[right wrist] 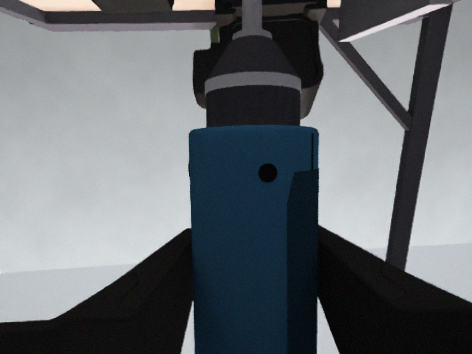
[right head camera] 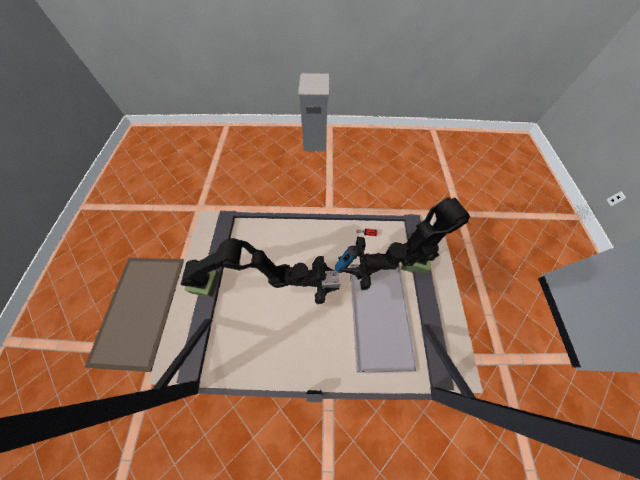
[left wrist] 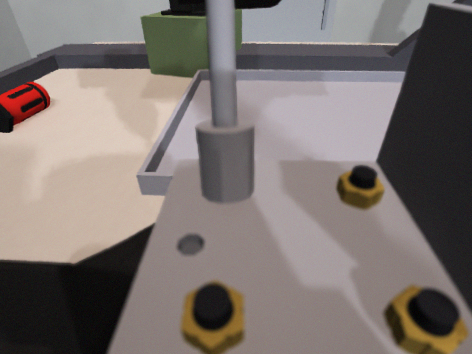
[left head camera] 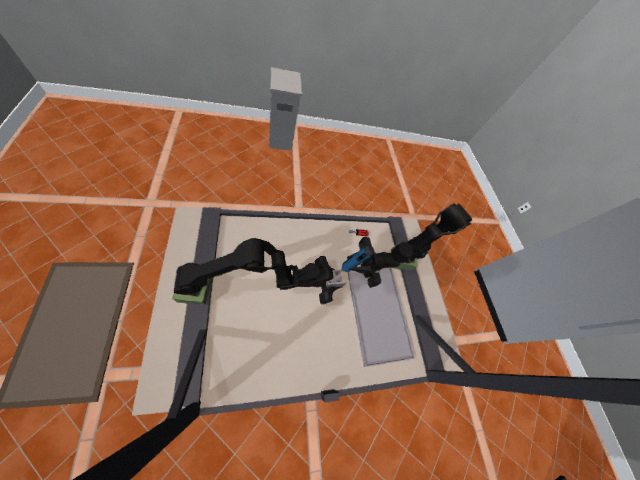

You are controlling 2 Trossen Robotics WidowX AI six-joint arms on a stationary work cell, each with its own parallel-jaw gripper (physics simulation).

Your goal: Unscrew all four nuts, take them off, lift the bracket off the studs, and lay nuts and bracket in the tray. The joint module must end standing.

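Frame: origin at the left arm's base, x ahead, y left, z up, level; metres.
Seen in the pictures: left gripper, between the fingertips: [right head camera: 339, 280] [left wrist: 275, 217] [left head camera: 340, 279]; right gripper, between the fingertips: [right wrist: 251, 236] [right head camera: 338, 263] [left head camera: 348, 263]; left arm's base, origin of its link: [right head camera: 200, 280] [left head camera: 191, 286]; right arm's base, origin of its link: [right head camera: 419, 256] [left wrist: 194, 12].
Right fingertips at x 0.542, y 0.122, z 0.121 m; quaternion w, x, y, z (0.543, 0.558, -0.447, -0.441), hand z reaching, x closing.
Pixels of each thing's top centre, then the offset from my right fingertips to it. "pt": a spot on its surface instead.
- grey socket, a spot on its surface: [left wrist: 226, 165] pt 0.105 m down, 0.013 m back, 0.005 m right
- blue driver, centre of its top: [right head camera: 346, 250] [left head camera: 364, 249] 0.118 m up, 0.015 m ahead, 0.003 m left
- tray, centre of its top: [left wrist: 409, 107] [right head camera: 380, 313] [left head camera: 379, 308] 0.168 m down, 0.198 m ahead, 0.115 m right
- red tool, centre of its top: [right head camera: 367, 230] [left head camera: 359, 230] 0.155 m down, 0.113 m ahead, 0.247 m left
The light grey bracket [left wrist: 300, 235] [right head camera: 332, 280] lies flat on the joint module, whose body is mostly hidden. Three brass nuts [left wrist: 361, 199] [left wrist: 214, 337] [left wrist: 399, 320] sit on black studs. The grey socket [left wrist: 226, 165] of the blue driver [left head camera: 355, 259] [right head camera: 344, 260] [right wrist: 245, 225] stands on the bracket at the fourth corner, hiding what is beneath it. My left gripper [left head camera: 335, 279] [right head camera: 329, 279] is shut on the joint module, its dark fingers along both sides. My right gripper [right wrist: 251, 236] is shut on the driver's blue body. The tray [left head camera: 382, 330] [right head camera: 383, 330] [left wrist: 156, 184] lies beyond the bracket in the left wrist view.
A red tool [left head camera: 362, 232] [right head camera: 370, 232] [left wrist: 25, 102] lies on the table behind the driver. Dark frame rails [left head camera: 305, 214] [right head camera: 315, 217] border the table. Green blocks [right head camera: 201, 285] [left wrist: 175, 47] stand under the arm bases.
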